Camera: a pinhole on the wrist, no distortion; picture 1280 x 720 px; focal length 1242.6 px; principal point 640.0 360.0 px. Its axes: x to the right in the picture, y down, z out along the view. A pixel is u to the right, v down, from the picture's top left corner.
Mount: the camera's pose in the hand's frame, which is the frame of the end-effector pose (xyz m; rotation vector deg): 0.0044 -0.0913 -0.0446 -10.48 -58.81 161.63
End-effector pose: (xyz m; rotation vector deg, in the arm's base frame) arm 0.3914 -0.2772 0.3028 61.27 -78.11 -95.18
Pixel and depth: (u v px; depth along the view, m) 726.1 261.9 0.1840
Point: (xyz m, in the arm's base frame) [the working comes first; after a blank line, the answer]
In the camera's frame: 0.0127 -0.0145 0.1840

0.3048 -0.1703 0.1274
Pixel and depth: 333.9 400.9 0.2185
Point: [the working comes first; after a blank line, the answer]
In the camera's frame: -0.0538 0.0072 0.2185

0.2652 -0.2079 0.0716
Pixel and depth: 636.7 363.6 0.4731
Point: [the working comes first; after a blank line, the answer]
In the camera's frame: -0.0013 0.0014 0.4731

0.1189 -0.0246 -0.0407
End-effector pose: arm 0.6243 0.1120 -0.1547 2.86 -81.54 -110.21
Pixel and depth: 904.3 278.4 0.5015
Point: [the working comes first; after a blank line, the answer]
In the camera's frame: 0.1067 -0.0329 0.5015

0.4109 0.5423 -0.3925
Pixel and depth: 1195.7 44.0 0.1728
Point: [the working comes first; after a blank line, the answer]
In the camera's frame: 0.0773 -0.0439 0.1728

0.5657 0.2742 -0.2776
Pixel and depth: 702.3 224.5 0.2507
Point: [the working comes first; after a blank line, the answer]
In the camera's frame: 0.0126 -0.0273 0.2507

0.4682 0.2977 -0.2994
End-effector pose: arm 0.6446 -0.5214 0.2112 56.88 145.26 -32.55
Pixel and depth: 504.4 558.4 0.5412
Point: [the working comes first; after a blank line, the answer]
In the camera's frame: -0.0591 0.0864 0.5412

0.3667 -1.0332 0.0749
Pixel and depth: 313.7 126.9 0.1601
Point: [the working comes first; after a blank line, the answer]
In the camera's frame: -0.0420 -0.0300 0.1601

0.5231 -0.6756 0.1570
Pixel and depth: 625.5 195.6 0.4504
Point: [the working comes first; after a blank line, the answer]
In the camera's frame: -0.0053 -0.0596 0.4504

0.5128 -0.9393 0.0271
